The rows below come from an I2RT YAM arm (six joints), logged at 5 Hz.
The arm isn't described. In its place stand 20 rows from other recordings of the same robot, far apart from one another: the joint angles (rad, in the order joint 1, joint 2, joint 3, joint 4, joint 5, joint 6), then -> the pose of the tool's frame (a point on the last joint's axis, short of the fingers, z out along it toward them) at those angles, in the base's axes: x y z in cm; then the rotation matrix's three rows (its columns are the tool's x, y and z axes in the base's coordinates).
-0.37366 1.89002 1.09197 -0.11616 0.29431 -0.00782 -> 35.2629 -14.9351 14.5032; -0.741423 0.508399 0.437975; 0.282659 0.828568 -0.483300; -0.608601 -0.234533 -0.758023
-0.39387 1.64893 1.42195 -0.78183 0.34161 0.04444 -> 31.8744 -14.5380 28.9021; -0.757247 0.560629 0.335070; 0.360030 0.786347 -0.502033; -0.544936 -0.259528 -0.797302
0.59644 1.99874 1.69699 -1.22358 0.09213 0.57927 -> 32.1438 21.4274 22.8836; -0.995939 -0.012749 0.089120; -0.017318 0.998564 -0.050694; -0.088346 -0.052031 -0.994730
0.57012 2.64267 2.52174 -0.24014 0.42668 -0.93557 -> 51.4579 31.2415 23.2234; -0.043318 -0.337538 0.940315; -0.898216 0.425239 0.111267; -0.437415 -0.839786 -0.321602
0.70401 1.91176 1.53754 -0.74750 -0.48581 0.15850 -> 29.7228 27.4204 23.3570; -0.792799 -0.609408 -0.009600; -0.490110 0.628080 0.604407; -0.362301 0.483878 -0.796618
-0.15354 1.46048 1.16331 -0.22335 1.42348 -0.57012 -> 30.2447 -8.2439 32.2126; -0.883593 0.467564 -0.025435; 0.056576 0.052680 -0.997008; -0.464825 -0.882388 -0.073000
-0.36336 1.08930 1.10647 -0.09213 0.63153 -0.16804 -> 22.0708 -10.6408 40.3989; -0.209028 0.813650 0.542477; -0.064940 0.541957 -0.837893; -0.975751 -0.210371 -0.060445
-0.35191 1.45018 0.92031 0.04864 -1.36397 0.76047 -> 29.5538 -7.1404 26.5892; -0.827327 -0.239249 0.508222; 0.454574 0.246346 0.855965; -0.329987 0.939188 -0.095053
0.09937 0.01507 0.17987 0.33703 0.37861 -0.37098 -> 8.2643 -0.4984 26.8368; 0.362614 0.388138 0.847266; -0.302372 0.908959 -0.286991; -0.881523 -0.152123 0.446964
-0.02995 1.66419 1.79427 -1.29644 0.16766 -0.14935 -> 32.2375 -1.5601 36.7325; -0.922842 -0.042627 0.382812; -0.119127 0.976717 -0.178419; -0.366293 -0.210256 -0.906434
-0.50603 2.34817 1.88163 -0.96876 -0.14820 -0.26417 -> 40.9910 -22.1145 13.6848; -0.957213 0.219632 0.188429; 0.235199 0.969812 0.064395; -0.168597 0.105958 -0.979973
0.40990 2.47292 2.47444 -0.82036 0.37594 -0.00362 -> 50.5263 20.5292 25.9308; -0.669338 -0.143099 0.729047; -0.294507 0.951992 -0.083529; -0.682094 -0.270618 -0.679348
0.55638 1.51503 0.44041 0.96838 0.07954 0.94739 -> 24.2281 14.7348 17.8590; -0.425517 -0.195065 0.883677; 0.688441 0.564010 0.456006; -0.587353 0.802398 -0.105705
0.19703 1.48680 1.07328 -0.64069 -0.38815 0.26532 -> 29.0710 7.1771 24.0069; -0.918433 -0.128169 0.374238; 0.064163 0.885260 0.460649; -0.390339 0.447087 -0.804828
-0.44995 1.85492 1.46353 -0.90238 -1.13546 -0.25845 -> 34.5150 -13.0857 24.3300; -0.827174 -0.259936 0.498213; 0.279823 0.578322 0.766318; -0.487321 0.773290 -0.405637
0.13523 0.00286 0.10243 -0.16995 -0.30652 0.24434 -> 9.9120 2.4328 19.0723; -0.170856 -0.397249 0.901666; 0.209519 0.879545 0.427204; -0.962762 0.261906 -0.067044
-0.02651 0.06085 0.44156 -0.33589 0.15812 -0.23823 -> 7.0522 -0.7477 28.1187; 0.000239 0.188814 0.982013; -0.233127 0.954965 -0.183557; -0.972446 -0.228890 0.044246
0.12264 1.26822 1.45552 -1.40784 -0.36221 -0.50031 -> 20.4587 3.7927 36.9304; -0.705207 -0.653447 0.275117; -0.538890 0.746169 0.390934; -0.460738 0.127432 -0.878340
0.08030 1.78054 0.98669 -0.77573 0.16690 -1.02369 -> 28.9196 1.7340 12.9978; -0.451160 -0.892325 0.014521; -0.881195 0.442840 -0.165495; 0.141244 -0.087461 -0.986104
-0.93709 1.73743 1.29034 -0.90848 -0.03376 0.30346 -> 19.8771 -26.8479 21.4972; -0.312651 0.937368 0.153589; 0.929855 0.335053 -0.152017; -0.193957 0.095288 -0.976371
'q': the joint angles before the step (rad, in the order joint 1, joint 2, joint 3, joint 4, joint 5, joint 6). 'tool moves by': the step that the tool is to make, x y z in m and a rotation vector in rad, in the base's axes. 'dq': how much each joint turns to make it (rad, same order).
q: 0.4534 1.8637 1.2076 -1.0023 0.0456 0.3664
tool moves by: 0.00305 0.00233 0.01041 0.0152 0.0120 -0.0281
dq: 0.0000 0.0000 0.0446 -0.0496 -0.0214 0.0263
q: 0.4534 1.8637 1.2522 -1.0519 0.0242 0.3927
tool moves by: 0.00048 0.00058 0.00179 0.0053 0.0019 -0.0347
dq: 0.0000 0.0000 0.0076 -0.0077 -0.0088 0.0340
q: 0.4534 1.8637 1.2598 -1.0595 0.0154 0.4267
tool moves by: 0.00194 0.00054 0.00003 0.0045 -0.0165 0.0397
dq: -0.0004 0.0000 0.0008 0.0168 0.0065 -0.0397
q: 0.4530 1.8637 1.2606 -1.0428 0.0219 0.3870
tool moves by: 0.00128 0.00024 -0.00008 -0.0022 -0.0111 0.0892
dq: 0.0004 0.0000 0.0000 0.0116 0.0130 -0.0882
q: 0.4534 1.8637 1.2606 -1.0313 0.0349 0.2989
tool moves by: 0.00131 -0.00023 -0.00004 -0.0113 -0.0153 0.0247
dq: -0.0004 0.0000 0.0000 0.0099 0.0183 -0.0241
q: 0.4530 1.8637 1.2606 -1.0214 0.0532 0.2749
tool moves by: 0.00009 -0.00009 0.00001 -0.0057 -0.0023 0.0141
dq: 0.0004 0.0000 0.0000 0.0003 0.0069 -0.0134
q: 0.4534 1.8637 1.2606 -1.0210 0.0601 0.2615
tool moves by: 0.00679 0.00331 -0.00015 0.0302 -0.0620 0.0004
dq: 0.0000 0.0000 0.0000 0.0690 0.0000 -0.0004
